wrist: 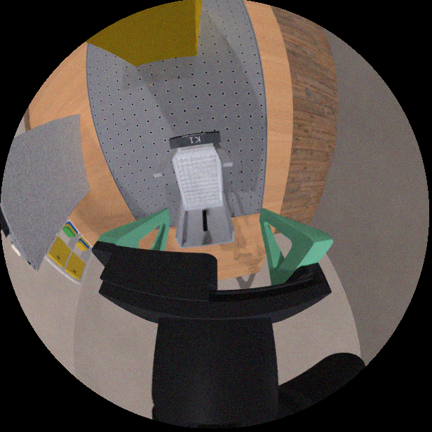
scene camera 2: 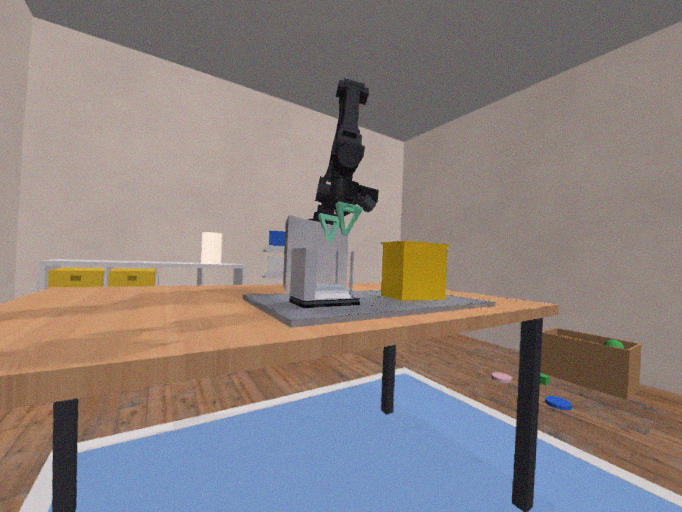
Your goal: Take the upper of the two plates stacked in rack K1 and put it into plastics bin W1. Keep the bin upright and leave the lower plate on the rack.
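Observation:
Rack K1 stands on the grey perforated board, its label showing in the wrist view. A pale, see-through plate with a grid pattern lies low in it; whether a second plate lies beneath cannot be told. The yellow bin stands upright on the board, to the right of the rack in the scene view; its inside is hidden. My gripper is open and empty, its green fingers wide apart, well above the rack and touching neither plate nor bin.
A tall grey panel stands near the rack, behind it in the scene view. The perforated board lies on the wooden table. Thin upright posts flank the plate.

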